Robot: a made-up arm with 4 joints.
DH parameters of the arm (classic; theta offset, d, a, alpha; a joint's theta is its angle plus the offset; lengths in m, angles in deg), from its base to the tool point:
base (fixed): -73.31 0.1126 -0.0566 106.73
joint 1: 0 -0.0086 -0.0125 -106.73
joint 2: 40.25 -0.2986 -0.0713 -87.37
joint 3: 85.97 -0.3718 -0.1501 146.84
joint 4: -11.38 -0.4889 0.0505 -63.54
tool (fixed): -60.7 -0.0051 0 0
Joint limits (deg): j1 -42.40..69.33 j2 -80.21..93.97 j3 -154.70..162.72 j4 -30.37..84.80
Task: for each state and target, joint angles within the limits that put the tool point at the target. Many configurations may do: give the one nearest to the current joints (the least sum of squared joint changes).
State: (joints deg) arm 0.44 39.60 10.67 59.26
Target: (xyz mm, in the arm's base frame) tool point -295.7 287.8 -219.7
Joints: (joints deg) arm -4.68 6.53 -33.22 51.25
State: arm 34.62 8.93 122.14 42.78
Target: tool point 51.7 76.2 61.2
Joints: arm 15.32 19.74 98.41 36.66
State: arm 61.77 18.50 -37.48 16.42
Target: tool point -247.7 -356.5 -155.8
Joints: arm 69.33 57.18 -56.84 40.60
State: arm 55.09 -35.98 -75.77 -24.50
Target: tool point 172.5 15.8 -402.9
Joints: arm 50.03 -55.83 -35.27 -17.35
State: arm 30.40 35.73 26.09 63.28
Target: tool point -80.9 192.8 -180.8
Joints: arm 39.96 -14.42 13.79 64.46
